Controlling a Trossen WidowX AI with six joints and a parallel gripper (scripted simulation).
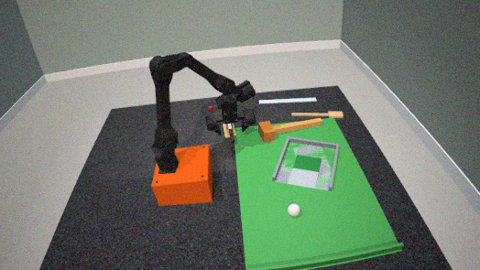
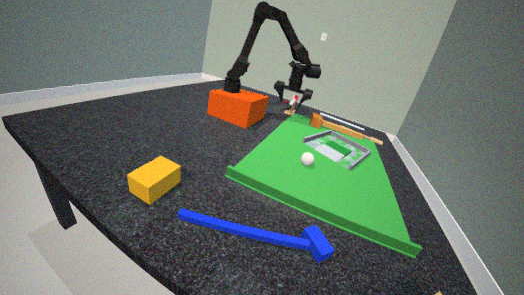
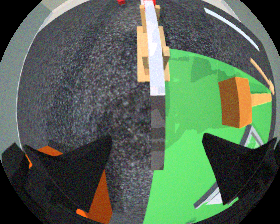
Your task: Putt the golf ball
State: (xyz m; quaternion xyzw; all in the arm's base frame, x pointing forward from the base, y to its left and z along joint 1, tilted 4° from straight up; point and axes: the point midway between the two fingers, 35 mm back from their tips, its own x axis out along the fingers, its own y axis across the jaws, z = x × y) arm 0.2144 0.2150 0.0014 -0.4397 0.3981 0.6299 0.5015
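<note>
Now: the wooden stand 20 mm behind my gripper tip, 130 mm to the left of it and 40 mm below it. The rest, counted from my gripper tip: white golf ball 220 mm ahead, 370 mm to the right, 50 mm below; green mat 270 mm ahead, 210 mm to the right, 80 mm below; white bar 270 mm ahead, 360 mm to the left, 80 mm below.
</note>
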